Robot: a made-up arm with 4 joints.
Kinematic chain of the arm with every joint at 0, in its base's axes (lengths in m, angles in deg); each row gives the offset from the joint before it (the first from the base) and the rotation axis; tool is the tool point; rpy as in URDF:
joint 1: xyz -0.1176 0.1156 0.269 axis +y
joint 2: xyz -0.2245 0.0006 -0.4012 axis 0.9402 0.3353 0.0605
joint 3: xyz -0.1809 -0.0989 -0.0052 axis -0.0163 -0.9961 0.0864
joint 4: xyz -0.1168 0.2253 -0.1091 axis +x
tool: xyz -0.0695 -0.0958 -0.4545 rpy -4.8 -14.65 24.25
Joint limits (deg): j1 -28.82..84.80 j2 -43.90..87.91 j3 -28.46..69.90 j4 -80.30..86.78
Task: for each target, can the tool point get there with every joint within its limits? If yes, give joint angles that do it. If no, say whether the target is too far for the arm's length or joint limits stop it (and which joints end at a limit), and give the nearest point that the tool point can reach.
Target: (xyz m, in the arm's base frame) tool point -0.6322 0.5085 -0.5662
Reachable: yes | joints -14.53 45.99 1.87 5.12
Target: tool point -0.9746 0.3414 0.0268
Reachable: yes | joints 42.97 69.04 41.54 -42.60
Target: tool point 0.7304 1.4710 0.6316
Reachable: no: too far | nearest point -0.0894 0.5733 0.6332 | short by 1.216 m
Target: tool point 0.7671 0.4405 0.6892
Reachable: no: joint limits stop it (at a limit: joint 1, joint 2, joint 4) | nearest point 0.0804 0.2788 0.7927 | short by 0.713 m
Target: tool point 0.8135 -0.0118 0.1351
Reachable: no: joint limits stop it (at a limit: joint 1, joint 2, joint 3) | nearest point 0.3419 -0.0433 -0.2674 | short by 0.621 m
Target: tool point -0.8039 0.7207 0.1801
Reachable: yes | joints 21.28 44.04 9.50 62.41
